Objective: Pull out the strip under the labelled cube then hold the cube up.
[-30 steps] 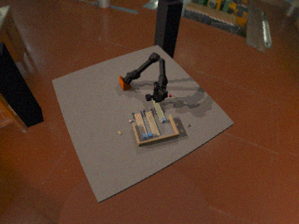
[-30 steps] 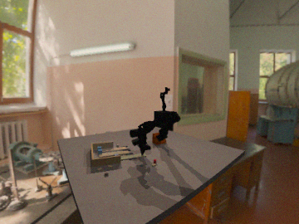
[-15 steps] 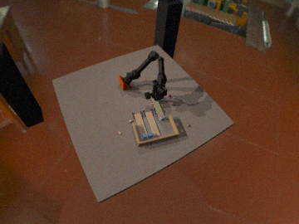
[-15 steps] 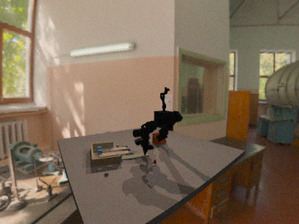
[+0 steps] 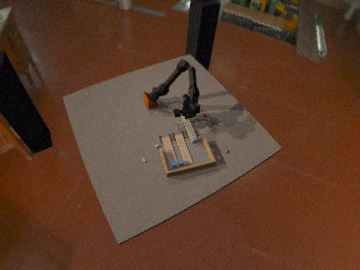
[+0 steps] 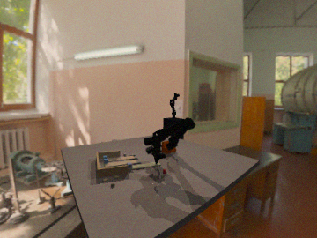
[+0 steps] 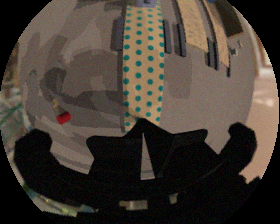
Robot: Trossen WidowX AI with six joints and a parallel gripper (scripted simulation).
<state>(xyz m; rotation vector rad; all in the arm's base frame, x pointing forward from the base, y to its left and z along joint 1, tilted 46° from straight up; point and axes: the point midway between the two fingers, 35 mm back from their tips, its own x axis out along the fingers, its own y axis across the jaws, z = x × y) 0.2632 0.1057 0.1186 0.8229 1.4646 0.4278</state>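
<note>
Right now the speckled tan strip is 22 cm ahead of my gripper tip and 15 cm to the right of it. Also, from my gripper tip: red piece 14 cm to the left, 4 cm ahead, 1 cm above.
</note>
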